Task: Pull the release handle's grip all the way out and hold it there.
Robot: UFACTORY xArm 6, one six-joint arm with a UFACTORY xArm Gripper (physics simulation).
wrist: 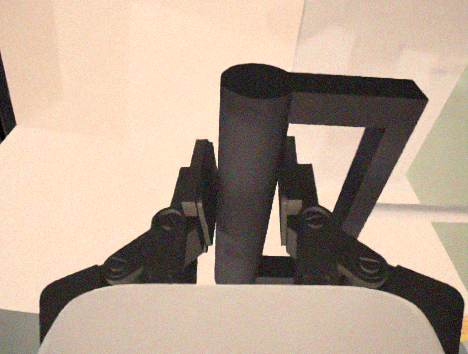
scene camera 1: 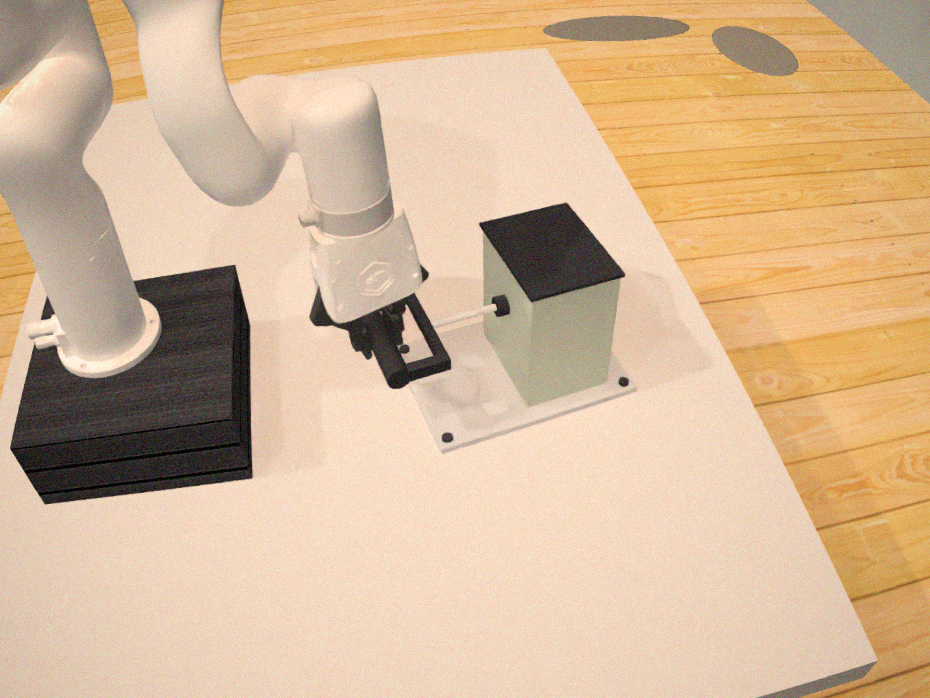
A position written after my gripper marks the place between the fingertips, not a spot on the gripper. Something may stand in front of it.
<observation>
In view: my gripper (wrist: pixel 246 161) and a light base plate (wrist: pixel 420 47).
</observation>
